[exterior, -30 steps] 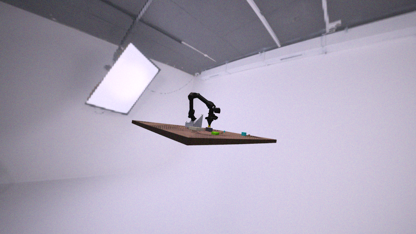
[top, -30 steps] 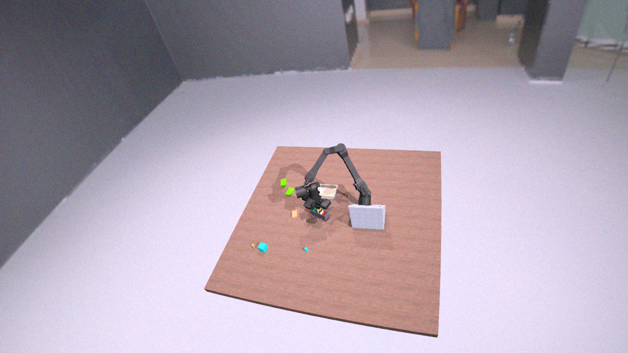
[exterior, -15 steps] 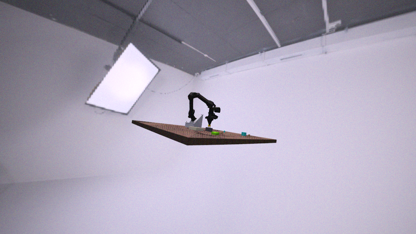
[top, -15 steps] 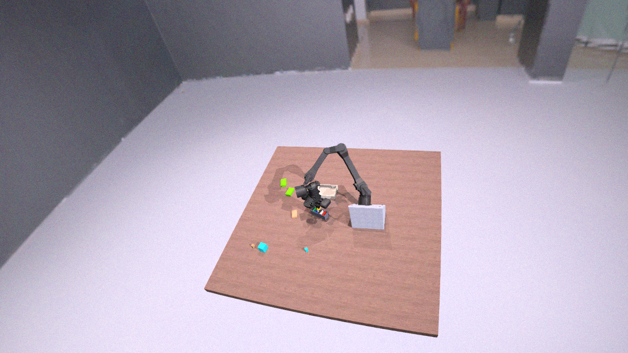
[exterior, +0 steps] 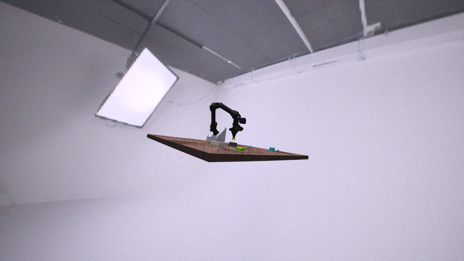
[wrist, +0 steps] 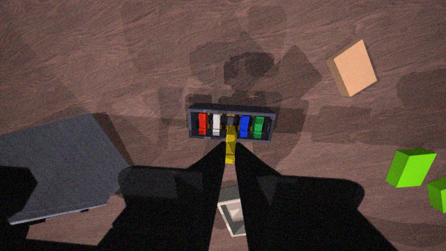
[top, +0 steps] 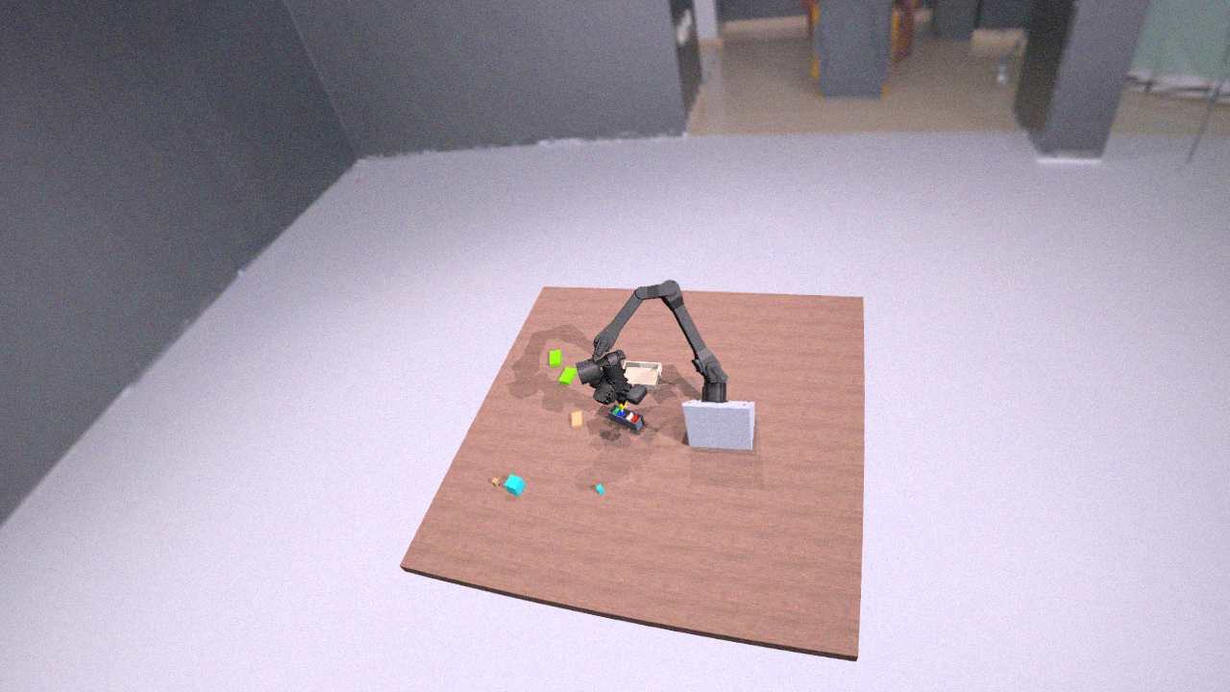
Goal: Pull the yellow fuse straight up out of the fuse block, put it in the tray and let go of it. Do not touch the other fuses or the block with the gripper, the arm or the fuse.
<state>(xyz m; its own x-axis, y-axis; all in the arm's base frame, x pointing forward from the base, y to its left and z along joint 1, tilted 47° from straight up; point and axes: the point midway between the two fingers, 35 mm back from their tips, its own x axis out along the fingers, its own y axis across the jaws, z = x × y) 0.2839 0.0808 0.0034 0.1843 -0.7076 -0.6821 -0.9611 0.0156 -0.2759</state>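
My gripper tip is now 2 cm short of the white tray, 19 cm to the left of it and 9 cm above it. Also, from my gripper tip: blue fuse 2 cm ahead, 6 cm below; yellow fuse 1 cm below; white fuse 2 cm behind, 6 cm below.
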